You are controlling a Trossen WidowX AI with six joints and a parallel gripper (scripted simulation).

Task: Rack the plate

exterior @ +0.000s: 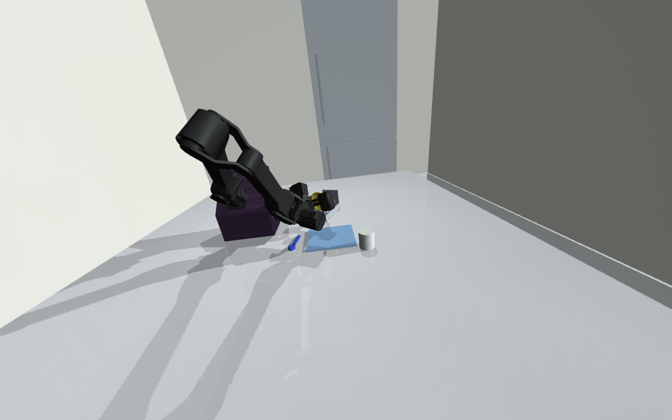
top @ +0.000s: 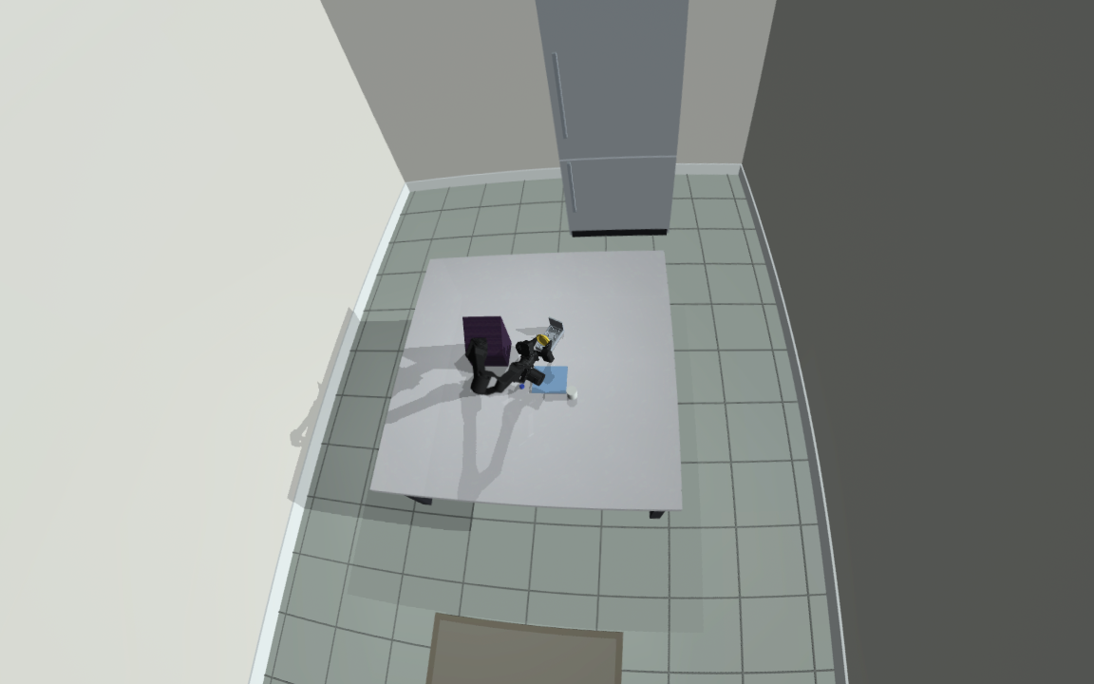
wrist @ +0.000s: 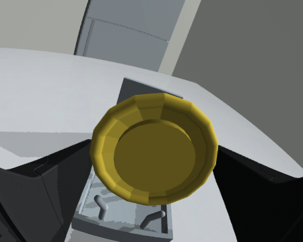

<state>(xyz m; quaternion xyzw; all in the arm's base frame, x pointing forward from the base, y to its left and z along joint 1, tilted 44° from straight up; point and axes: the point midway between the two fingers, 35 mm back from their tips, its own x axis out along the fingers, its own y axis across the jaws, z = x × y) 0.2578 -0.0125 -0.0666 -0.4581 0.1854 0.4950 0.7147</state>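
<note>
Right now my gripper tip is 50 mm above the grey dish rack, 40 mm to the right of it and 10 mm short of it. The rest, counted from my gripper tip: blue mat: 170 mm to the right, 70 mm below, 30 mm ahead; blue spoon: 180 mm to the right, 90 mm behind, 70 mm below; yellow plate: 10 mm to the right.
</note>
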